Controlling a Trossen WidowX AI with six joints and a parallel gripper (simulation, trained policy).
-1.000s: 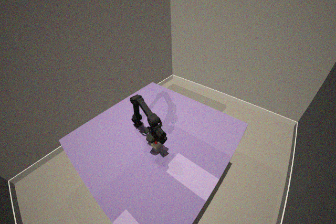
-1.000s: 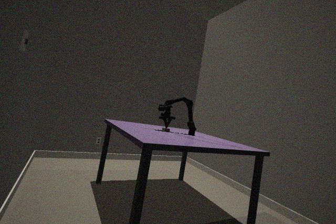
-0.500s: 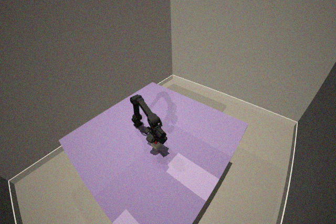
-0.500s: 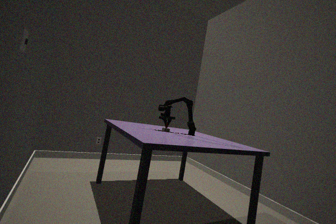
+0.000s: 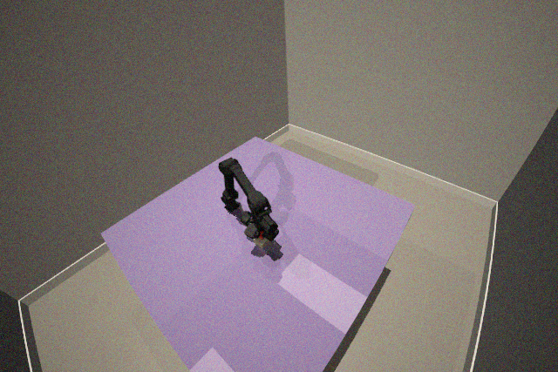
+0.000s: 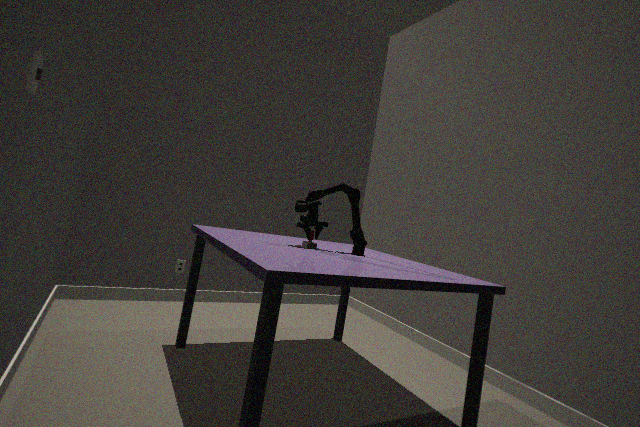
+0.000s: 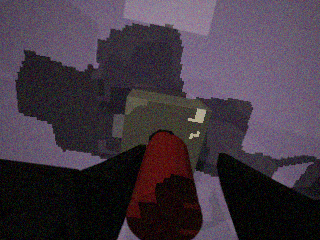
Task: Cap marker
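My gripper tip is 2 cm below the red cap and 1 cm short of it. Also, from my gripper tip: holder block (3 cm below, 1 cm ahead); red marker (2 cm above, 1 cm ahead).
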